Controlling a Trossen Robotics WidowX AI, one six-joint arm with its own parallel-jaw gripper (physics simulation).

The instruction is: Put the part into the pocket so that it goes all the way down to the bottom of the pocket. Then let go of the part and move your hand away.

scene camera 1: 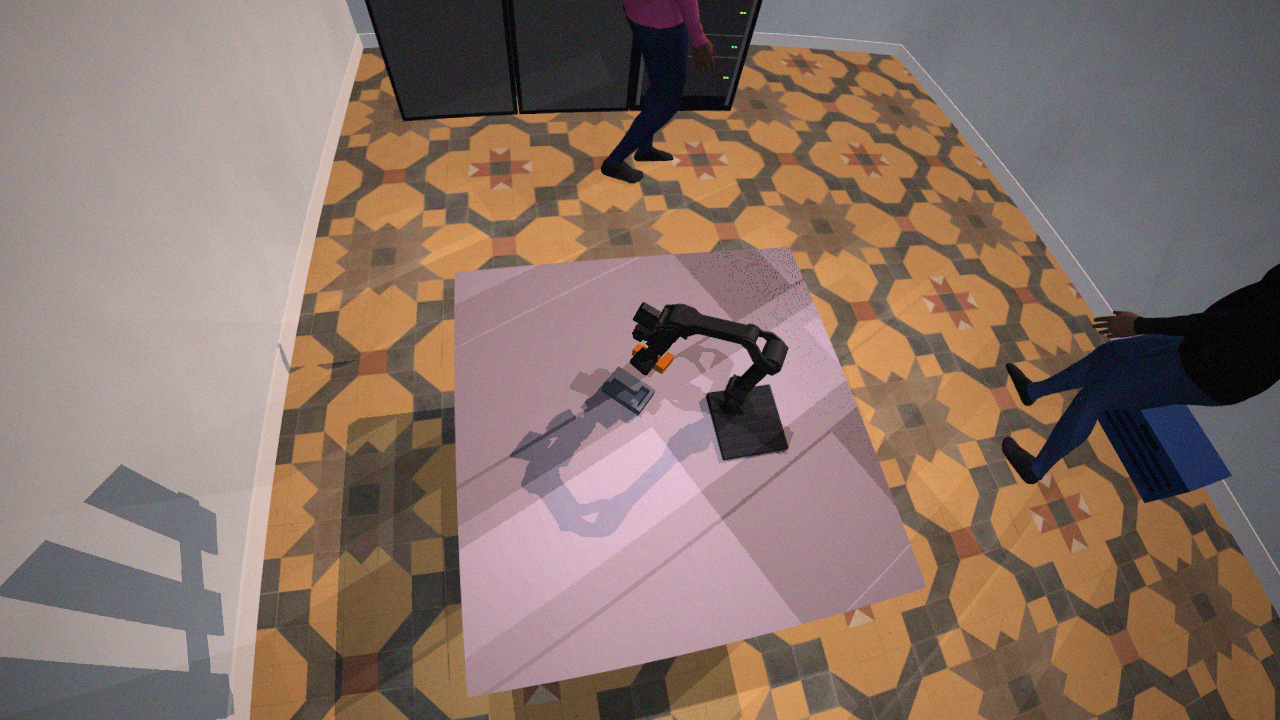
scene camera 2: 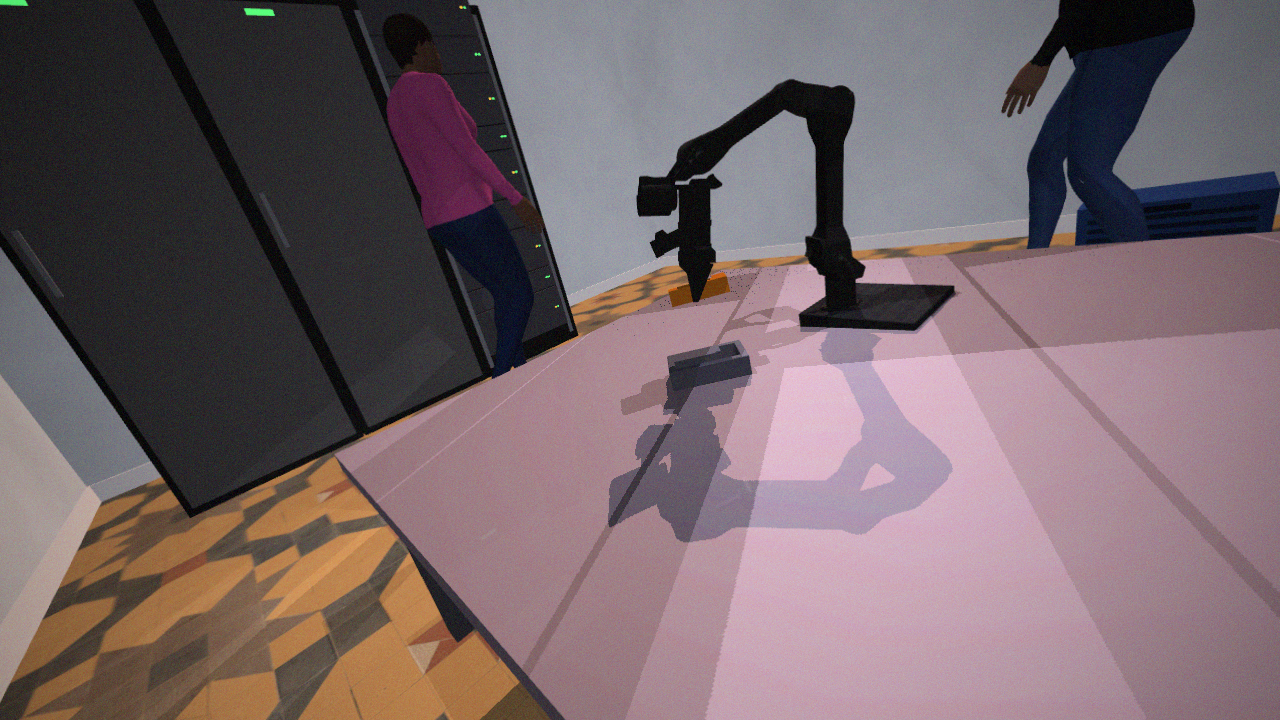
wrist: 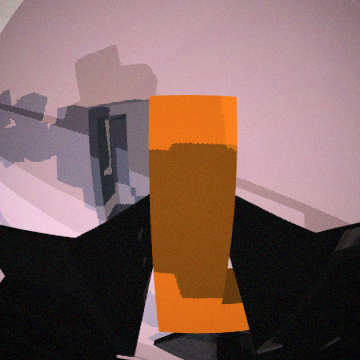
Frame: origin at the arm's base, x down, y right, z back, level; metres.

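Where they show: gripper, between the fingertips: [scene camera 2: 695,301] [wrist: 189,198]; arm's base, origin of its link: [scene camera 1: 732,406] [scene camera 2: 841,304] [wrist: 237,337].
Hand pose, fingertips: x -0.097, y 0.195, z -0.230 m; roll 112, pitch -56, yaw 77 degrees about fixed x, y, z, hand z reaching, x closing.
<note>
Things, the pixels of their top centre, and the offset from my fingertips. Level surfaces: height alone.
- orange block-shaped part, centre of its top: [wrist: 228,254] [scene camera 2: 696,279] [scene camera 1: 653,352] dz +0.020, dx -0.036, dy +0.001 m
- grey pocket fixture, centre of its top: [wrist: 125,168] [scene camera 2: 705,355] [scene camera 1: 628,388] dz -0.062, dx +0.085, dy -0.036 m
- pink table, height of its surface: dx +0.121 m
My gripper [scene camera 1: 652,359] [scene camera 2: 697,280] [wrist: 189,198] is shut on the orange block-shaped part [scene camera 1: 665,362] [scene camera 2: 702,287] [wrist: 193,200] and holds it in the air above the pink table. The grey pocket fixture [scene camera 1: 627,390] [scene camera 2: 709,365] [wrist: 118,143], an open-topped rectangular tray, lies on the table below and to one side of the part, apart from it. In the wrist view the pocket sits to the left of the part and its hollow is empty.
The arm's black base plate [scene camera 1: 747,425] [scene camera 2: 887,303] stands on the pink table [scene camera 1: 566,572] [scene camera 2: 816,607]. A person in a magenta top [scene camera 1: 659,72] [scene camera 2: 459,200] stands by dark server cabinets [scene camera 1: 459,57] [scene camera 2: 345,250] beyond the table's edge.
</note>
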